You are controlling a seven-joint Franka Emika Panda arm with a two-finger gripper.
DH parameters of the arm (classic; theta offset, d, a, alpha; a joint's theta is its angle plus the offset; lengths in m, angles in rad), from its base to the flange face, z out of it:
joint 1: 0 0.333 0 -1.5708
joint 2: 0 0 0 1.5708
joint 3: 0 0.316 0.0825 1.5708
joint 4: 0 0 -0.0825 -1.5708
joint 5: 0 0.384 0 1.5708
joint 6: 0 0 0.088 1.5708
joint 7: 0 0.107 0 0
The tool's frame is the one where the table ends.
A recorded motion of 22 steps. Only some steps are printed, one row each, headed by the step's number.
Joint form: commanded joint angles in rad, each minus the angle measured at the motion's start. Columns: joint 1, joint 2, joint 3, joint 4, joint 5, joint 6, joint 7.
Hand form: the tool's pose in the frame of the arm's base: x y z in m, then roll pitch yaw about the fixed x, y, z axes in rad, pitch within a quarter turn. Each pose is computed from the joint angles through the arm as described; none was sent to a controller.
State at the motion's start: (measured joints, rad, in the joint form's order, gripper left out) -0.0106 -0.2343 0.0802 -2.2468 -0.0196 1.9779 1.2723
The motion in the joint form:
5: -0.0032 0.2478 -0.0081 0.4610 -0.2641 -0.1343 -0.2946
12: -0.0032 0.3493 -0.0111 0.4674 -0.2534 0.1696 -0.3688
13: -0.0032 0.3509 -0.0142 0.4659 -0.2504 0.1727 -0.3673
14: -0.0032 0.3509 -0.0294 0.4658 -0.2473 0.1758 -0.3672
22: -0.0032 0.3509 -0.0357 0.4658 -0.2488 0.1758 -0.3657
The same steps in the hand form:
5: 0.5732 0.0110 0.5413 3.0136 -0.2467 -0.8327
12: 0.6207 0.0214 0.5135 -3.1105 -0.3456 -0.7348
13: 0.6211 0.0198 0.5121 -3.1079 -0.3435 -0.7404
14: 0.6216 0.0109 0.5123 -3.1047 -0.3444 -0.7569
22: 0.6216 0.0071 0.5123 -3.1058 -0.3459 -0.7637

